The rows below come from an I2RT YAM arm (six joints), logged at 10 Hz.
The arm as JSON. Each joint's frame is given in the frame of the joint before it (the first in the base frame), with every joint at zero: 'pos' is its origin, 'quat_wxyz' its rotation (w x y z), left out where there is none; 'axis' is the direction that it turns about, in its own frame. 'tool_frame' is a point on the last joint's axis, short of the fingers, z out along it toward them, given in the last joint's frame.
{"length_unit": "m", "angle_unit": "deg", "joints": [
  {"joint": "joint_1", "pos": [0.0, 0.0, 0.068], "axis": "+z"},
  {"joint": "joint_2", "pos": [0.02, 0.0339, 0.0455], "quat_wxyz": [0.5, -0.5, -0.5, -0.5], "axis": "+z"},
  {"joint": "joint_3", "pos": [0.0, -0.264, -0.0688], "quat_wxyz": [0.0, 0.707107, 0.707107, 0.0], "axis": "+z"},
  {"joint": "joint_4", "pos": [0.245, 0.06, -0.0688], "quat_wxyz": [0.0, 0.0, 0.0, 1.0], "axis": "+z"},
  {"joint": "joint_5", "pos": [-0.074, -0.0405, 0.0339], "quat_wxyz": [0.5, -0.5, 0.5, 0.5], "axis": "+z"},
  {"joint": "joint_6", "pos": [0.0, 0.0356, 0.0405], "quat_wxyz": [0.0, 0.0, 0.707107, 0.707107], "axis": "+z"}
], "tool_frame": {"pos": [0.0, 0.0, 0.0], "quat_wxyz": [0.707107, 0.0, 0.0, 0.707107]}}
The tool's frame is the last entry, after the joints.
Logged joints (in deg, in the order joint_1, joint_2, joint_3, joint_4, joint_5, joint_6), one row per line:
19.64, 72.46, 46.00, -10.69, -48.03, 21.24
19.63, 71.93, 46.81, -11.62, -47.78, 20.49
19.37, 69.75, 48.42, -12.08, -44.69, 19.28
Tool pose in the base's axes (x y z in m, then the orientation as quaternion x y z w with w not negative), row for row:
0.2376, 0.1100, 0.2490, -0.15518, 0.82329, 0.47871, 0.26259
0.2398, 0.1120, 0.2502, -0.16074, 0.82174, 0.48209, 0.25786
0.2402, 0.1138, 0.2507, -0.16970, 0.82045, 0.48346, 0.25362
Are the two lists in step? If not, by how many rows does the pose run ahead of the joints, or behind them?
The pose runs 2 rows behind the joints: the pose in row i belongs to the joints in row i - 2.
